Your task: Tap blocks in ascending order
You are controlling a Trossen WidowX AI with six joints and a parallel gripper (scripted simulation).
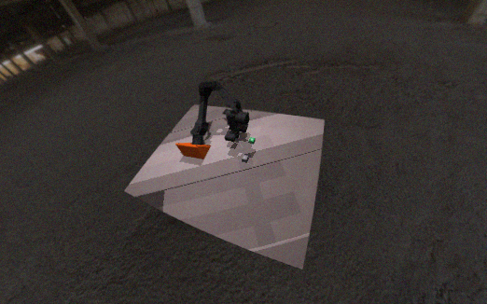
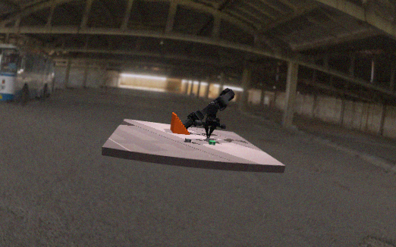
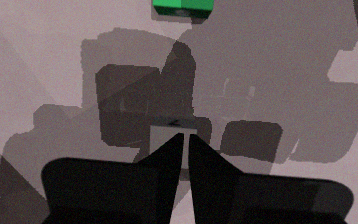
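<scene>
Right now the white block is 1 cm to the left of my gripper tip, 1 cm below it and 1 cm behind it. Also, from my gripper tip: green block: 9 cm ahead, 1 cm to the left, 1 cm below; then grey block: 13 cm to the right, 10 cm ahead, 1 cm below.
</scene>
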